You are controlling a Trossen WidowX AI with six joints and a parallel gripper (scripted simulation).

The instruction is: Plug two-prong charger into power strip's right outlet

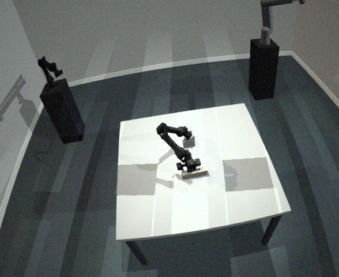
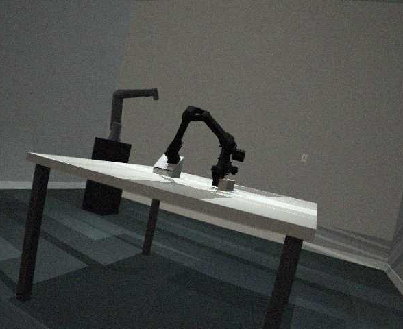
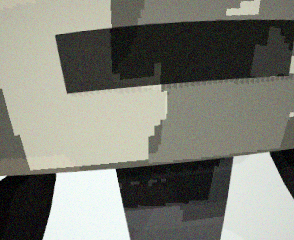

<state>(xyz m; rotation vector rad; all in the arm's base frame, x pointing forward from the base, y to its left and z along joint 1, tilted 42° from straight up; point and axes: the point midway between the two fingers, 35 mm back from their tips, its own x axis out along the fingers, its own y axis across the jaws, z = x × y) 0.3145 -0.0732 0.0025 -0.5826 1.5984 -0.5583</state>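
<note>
Now: gripper tip 20 mm short of the two-prong charger and 10 mm below it.
</note>
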